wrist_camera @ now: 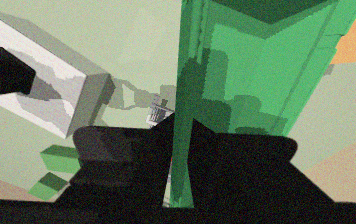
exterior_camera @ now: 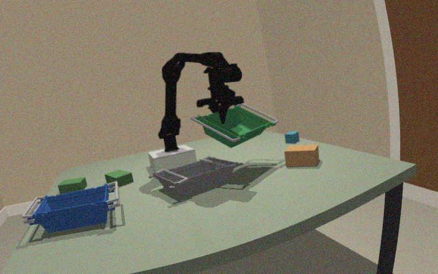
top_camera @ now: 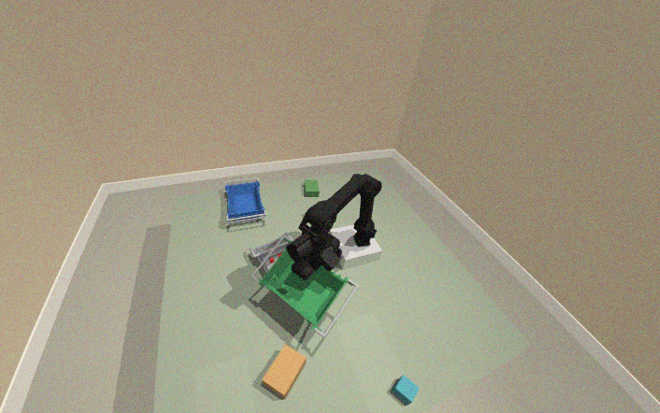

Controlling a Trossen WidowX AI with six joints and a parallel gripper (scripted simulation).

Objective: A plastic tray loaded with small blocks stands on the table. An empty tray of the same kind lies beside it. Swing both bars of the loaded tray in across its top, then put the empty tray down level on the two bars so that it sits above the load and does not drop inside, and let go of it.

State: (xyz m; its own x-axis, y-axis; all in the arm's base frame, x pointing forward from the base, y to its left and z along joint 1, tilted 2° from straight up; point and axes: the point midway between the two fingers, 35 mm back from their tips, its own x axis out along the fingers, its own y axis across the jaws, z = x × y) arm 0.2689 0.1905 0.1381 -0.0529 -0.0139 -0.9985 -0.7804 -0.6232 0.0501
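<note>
The green tray is 60 mm ahead of my gripper tip and 50 mm to the left of it. Round my gripper tip: orange block (260 mm to the left, 150 mm below, 150 mm ahead); cyan block (400 mm to the left, 210 mm behind, 160 mm below); red block (200 mm to the right, 170 mm below, 150 mm ahead).
</note>
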